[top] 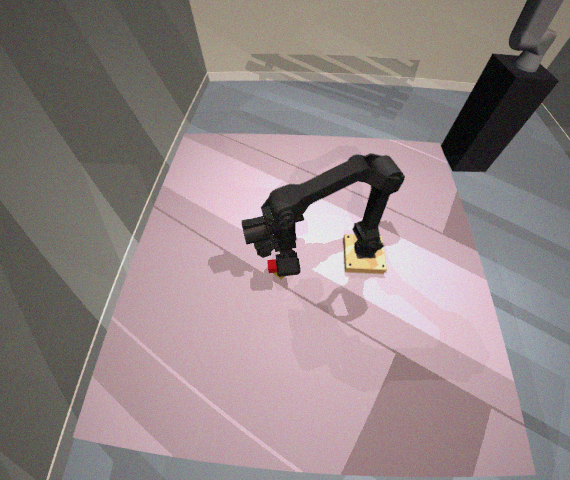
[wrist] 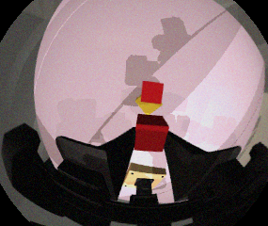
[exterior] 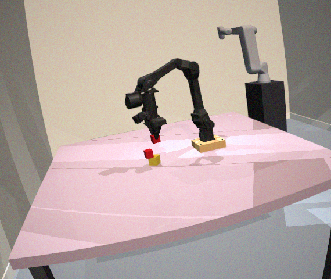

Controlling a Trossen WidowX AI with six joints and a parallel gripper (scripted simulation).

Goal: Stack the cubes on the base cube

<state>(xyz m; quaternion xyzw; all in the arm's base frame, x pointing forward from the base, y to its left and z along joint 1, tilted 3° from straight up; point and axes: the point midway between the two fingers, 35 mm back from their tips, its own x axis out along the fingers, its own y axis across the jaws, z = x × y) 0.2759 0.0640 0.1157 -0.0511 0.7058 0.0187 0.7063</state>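
My gripper tip is now 100 mm above the yellow base cube and 20 mm short of it.
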